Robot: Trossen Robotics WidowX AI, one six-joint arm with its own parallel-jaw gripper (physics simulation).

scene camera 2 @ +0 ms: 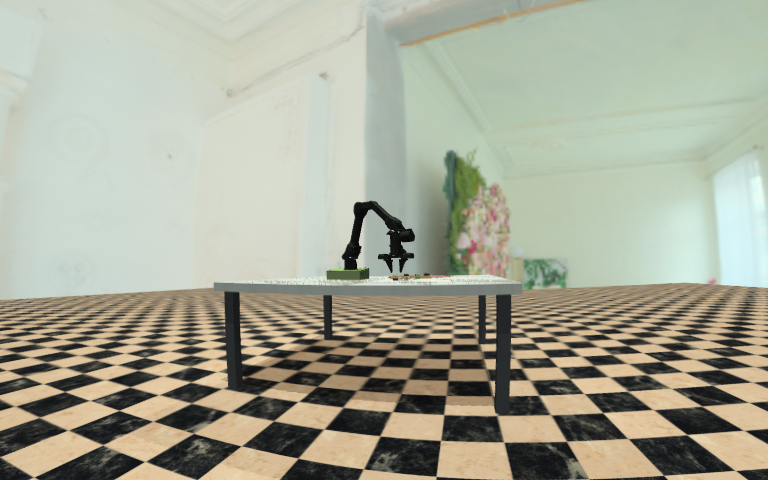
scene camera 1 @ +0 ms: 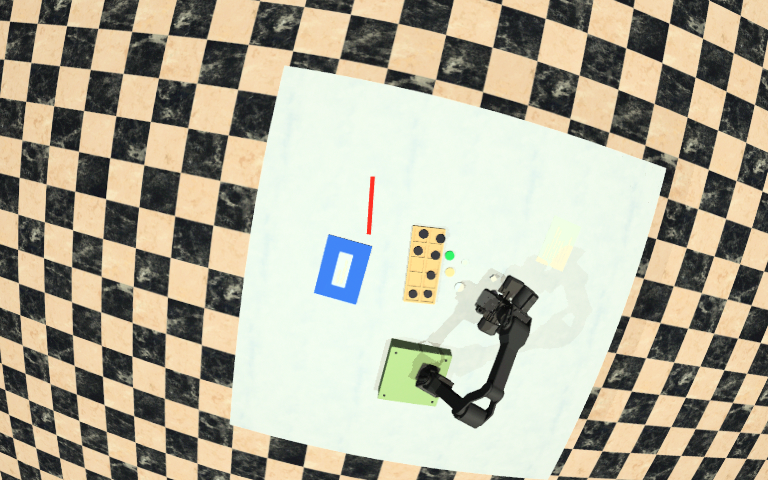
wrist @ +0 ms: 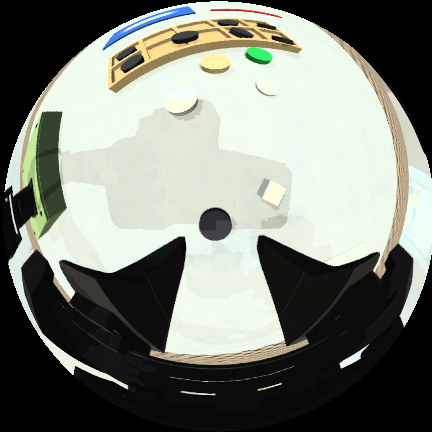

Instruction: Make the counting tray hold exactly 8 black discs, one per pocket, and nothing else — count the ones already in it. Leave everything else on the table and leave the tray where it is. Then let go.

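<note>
The wooden counting tray [scene camera 1: 416, 278] [wrist: 116, 84] has two rows of pockets. Black discs lie at both ends of it, with empty pockets toward the middle. One black disc [scene camera 1: 430, 275] [wrist: 185, 36] in the row nearer the gripper appears to lie across a divider. A loose black disc [wrist: 215, 224] lies on the table, seen just ahead of and between the fingertips in the wrist view; the arm hides it in the overhead view. My gripper [scene camera 2: 395, 270] [wrist: 221, 241] points down, open and empty, above the table near that loose disc.
Beside the tray lie a green disc [scene camera 1: 449, 255] [wrist: 259, 55], a tan disc [scene camera 1: 449, 271] [wrist: 215, 63], a small white disc [wrist: 267, 88] and a thicker cream disc [scene camera 1: 459, 286] [wrist: 180, 101]. A cream cube [scene camera 1: 493, 277] [wrist: 273, 192] sits near the gripper. A blue frame [scene camera 1: 322, 277] and red bar [scene camera 1: 370, 204] lie beyond.
</note>
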